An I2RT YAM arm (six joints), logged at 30 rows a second.
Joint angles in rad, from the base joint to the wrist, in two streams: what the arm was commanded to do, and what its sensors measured. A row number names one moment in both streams.
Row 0, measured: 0.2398 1.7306 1.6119 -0.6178 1.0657 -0.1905
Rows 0 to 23, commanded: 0.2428 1.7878 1.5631 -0.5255 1.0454 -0.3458; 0.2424 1.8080 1.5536 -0.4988 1.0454 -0.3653; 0.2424 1.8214 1.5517 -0.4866 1.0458 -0.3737; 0.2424 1.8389 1.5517 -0.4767 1.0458 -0.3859; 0.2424 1.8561 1.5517 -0.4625 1.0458 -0.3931; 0.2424 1.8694 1.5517 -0.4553 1.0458 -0.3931; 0.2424 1.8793 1.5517 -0.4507 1.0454 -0.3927; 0.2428 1.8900 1.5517 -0.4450 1.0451 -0.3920; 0.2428 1.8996 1.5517 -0.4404 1.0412 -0.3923; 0.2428 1.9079 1.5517 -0.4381 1.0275 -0.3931; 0.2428 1.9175 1.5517 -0.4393 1.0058 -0.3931; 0.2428 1.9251 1.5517 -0.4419 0.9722 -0.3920; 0.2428 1.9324 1.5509 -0.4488 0.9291 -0.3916; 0.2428 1.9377 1.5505 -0.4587 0.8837 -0.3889; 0.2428 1.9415 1.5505 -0.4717 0.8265 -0.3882; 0.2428 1.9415 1.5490 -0.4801 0.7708 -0.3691; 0.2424 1.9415 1.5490 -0.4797 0.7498 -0.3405; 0.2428 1.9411 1.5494 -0.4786 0.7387 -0.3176; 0.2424 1.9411 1.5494 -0.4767 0.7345 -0.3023; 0.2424 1.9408 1.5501 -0.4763 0.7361 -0.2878; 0.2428 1.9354 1.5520 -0.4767 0.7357 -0.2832; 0.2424 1.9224 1.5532 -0.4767 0.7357 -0.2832; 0.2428 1.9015 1.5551 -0.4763 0.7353 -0.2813; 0.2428 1.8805 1.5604 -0.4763 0.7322 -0.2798
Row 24, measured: 0.2405 1.9244 1.5581 -0.4770 0.7689 -0.3141
